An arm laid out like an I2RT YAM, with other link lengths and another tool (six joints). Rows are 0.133 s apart.
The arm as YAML. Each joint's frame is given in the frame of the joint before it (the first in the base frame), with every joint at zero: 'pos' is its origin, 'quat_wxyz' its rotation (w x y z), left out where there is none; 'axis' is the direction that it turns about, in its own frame. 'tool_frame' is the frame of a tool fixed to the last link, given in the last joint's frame.
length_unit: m
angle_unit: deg
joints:
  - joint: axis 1
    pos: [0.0, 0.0, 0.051]
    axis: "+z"
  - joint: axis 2
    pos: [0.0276, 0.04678, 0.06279]
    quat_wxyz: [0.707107, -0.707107, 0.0, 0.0]
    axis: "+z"
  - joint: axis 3
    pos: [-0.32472, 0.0, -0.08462]
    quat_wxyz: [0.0, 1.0, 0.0, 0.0]
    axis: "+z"
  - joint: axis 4
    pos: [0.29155, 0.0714, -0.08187]
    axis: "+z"
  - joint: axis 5
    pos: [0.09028, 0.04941, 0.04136]
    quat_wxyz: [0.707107, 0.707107, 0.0, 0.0]
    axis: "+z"
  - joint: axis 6
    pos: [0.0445, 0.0, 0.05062]
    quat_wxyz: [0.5, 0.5, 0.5, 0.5]
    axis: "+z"
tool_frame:
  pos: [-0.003, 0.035, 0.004]
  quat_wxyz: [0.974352, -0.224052, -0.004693, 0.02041]
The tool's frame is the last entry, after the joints.
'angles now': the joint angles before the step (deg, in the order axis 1, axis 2, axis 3, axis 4, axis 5, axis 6). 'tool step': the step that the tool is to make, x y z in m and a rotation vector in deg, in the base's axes. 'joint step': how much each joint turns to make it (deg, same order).
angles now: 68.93, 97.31, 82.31, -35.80, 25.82, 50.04
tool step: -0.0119, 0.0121, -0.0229, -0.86, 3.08, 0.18
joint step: 1.70, 2.51, -0.81, 0.14, -1.13, 3.08
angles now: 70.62, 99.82, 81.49, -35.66, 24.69, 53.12
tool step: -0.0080, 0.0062, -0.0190, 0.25, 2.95, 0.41
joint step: 0.87, 1.42, -1.70, 1.51, -2.08, 2.22
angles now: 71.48, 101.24, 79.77, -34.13, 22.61, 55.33
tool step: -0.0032, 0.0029, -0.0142, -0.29, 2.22, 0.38
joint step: 0.24, 1.16, -1.11, 0.89, -1.75, 1.08
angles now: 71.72, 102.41, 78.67, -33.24, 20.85, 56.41
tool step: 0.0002, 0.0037, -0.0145, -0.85, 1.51, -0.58
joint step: 0.00, 1.65, -0.46, 0.41, -0.68, 1.19
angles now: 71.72, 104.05, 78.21, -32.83, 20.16, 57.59
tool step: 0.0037, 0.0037, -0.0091, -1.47, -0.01, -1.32
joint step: -0.20, 1.67, 0.71, -0.71, 0.98, 0.78
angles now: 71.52, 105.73, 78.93, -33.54, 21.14, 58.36
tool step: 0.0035, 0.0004, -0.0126, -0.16, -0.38, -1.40
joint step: -0.31, 0.82, -1.34, 1.83, 0.90, 0.80
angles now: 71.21, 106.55, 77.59, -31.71, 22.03, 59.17
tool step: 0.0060, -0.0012, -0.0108, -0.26, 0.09, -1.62
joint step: -0.71, 0.77, -1.02, 1.19, 0.44, 0.86
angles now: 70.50, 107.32, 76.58, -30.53, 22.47, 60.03
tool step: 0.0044, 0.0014, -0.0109, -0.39, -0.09, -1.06
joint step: -0.40, 1.18, -0.49, 1.13, 0.50, 0.52
